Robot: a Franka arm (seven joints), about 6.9 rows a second.
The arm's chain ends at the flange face. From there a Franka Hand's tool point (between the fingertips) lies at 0.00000 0.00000 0.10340 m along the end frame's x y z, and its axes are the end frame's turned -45 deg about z.
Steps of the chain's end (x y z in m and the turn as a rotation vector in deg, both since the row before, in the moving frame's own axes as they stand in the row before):
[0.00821 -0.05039 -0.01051 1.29 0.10 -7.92]
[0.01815 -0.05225 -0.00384 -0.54 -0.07 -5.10]
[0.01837 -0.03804 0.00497 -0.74 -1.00 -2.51]
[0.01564 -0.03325 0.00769 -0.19 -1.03 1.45]
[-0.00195 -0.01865 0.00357 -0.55 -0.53 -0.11]
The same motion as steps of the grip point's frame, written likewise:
[0.04310 -0.03146 -0.01054 0.84 0.98 -7.92]
[0.04903 -0.02348 -0.00384 -0.33 -0.43 -5.10]
[0.03766 -0.01419 0.00495 0.18 -1.23 -2.51]
[0.03303 -0.01354 0.00767 0.59 -0.86 1.45]
[0.01043 -0.01454 0.00356 -0.01 -0.76 -0.11]

